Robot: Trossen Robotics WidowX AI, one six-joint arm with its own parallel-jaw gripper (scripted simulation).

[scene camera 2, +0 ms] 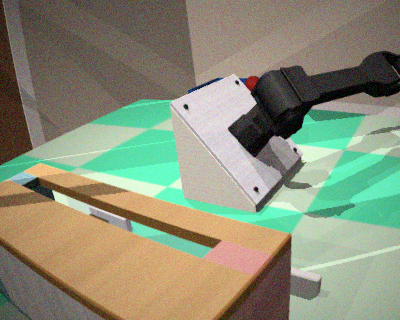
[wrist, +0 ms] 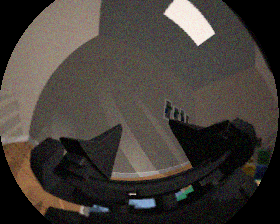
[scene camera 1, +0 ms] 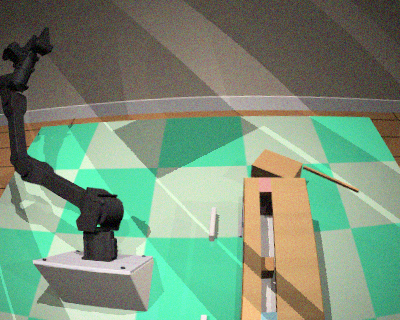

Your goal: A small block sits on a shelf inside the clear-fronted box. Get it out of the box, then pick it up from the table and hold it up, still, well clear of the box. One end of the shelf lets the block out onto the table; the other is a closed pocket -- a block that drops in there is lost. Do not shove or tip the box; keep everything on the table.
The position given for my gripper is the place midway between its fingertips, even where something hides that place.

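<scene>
Scene camera 1 has my gripper [scene camera 1: 41, 31] in it, along with a wooden box [scene camera 1: 276, 221]. In scene camera 2 you'd get the box [scene camera 2: 152, 252] too, and the wrist view gives you my gripper [wrist: 145, 124].
</scene>
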